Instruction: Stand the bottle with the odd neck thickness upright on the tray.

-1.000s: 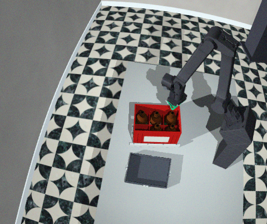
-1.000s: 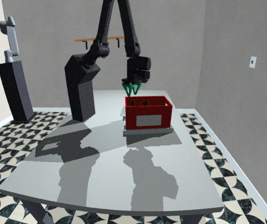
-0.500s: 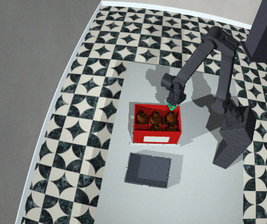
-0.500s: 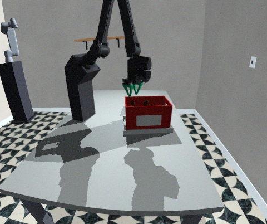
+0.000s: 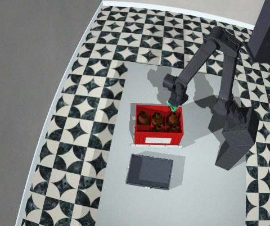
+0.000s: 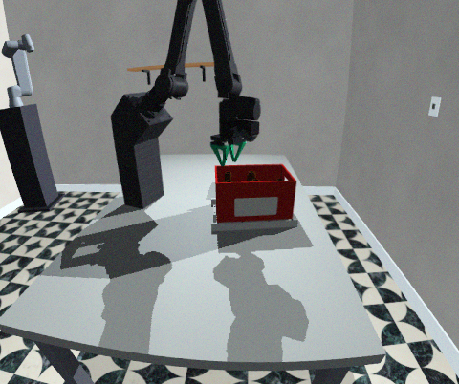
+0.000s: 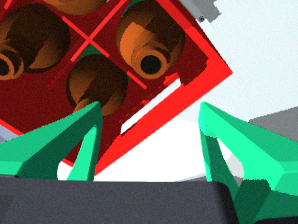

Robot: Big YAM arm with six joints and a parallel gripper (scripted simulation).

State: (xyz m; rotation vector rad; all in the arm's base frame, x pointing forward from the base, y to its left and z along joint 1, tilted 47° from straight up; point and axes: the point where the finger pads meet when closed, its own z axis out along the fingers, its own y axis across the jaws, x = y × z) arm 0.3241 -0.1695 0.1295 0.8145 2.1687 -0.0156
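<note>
Now: hand 15 cm above the glass bottle and 9 cm short of it. Round my hand: crate (15 cm below, 9 cm ahead, 4 cm to the left); then dark grey tray (30 cm to the left, 22 cm below, 16 cm ahead).
</note>
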